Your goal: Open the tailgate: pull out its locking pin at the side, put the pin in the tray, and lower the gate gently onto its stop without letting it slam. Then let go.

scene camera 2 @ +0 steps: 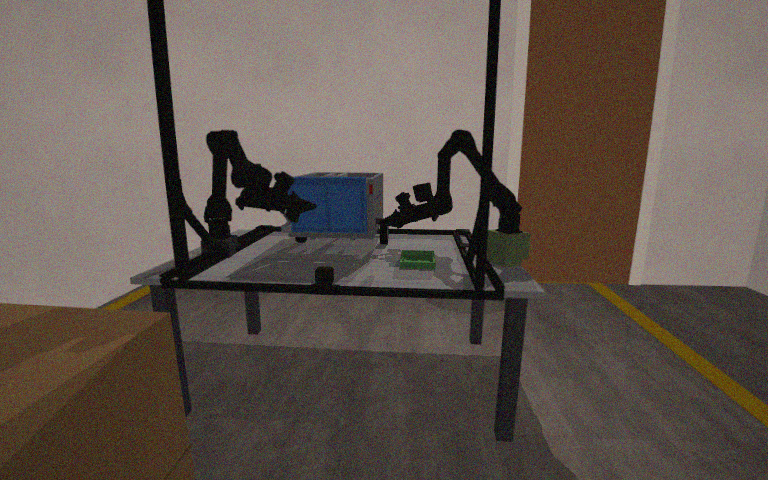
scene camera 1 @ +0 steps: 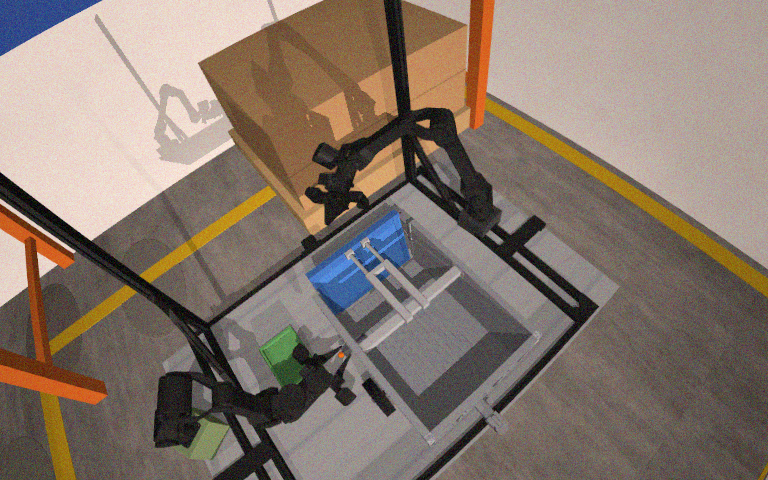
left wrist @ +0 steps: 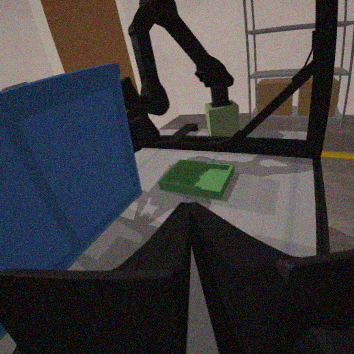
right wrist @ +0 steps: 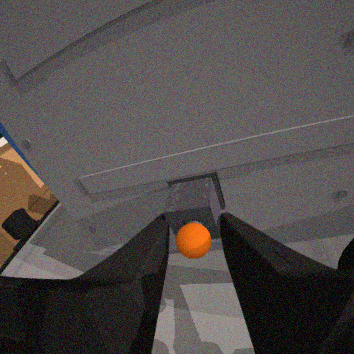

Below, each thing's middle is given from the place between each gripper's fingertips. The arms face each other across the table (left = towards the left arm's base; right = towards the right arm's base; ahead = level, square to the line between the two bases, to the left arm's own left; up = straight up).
Labels:
The orange locking pin (right wrist: 193, 240) is 2 cm to the left of my right hand and 1 cm above it. Round my right hand: grey truck bed (scene camera 1: 438, 338): 17 cm to the left, 11 cm ahead, 3 cm above.
Right now my left hand is 290 mm short of the orange locking pin, 140 mm to the left of it and 90 mm above it. Also, from my left hand: grey truck bed (390 mm ahead, 70 mm below, 10 mm to the left).

